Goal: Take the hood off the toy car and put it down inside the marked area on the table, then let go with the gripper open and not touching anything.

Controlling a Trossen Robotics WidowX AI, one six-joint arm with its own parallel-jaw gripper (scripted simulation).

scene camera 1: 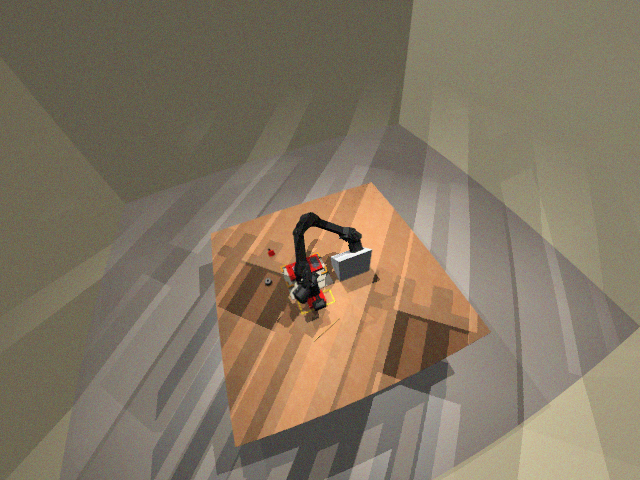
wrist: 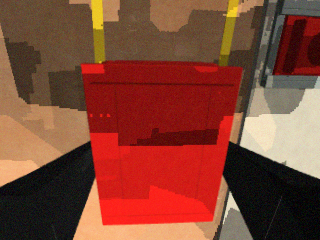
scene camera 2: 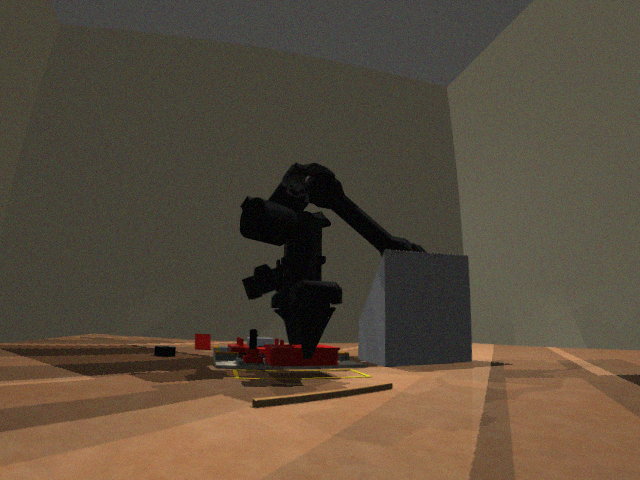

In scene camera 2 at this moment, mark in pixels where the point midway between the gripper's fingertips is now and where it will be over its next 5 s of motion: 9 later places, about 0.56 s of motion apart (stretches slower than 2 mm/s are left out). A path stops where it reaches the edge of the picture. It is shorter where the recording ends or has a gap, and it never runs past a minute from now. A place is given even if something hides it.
My gripper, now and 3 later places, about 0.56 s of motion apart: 300,356; 300,362; 300,366; 301,327
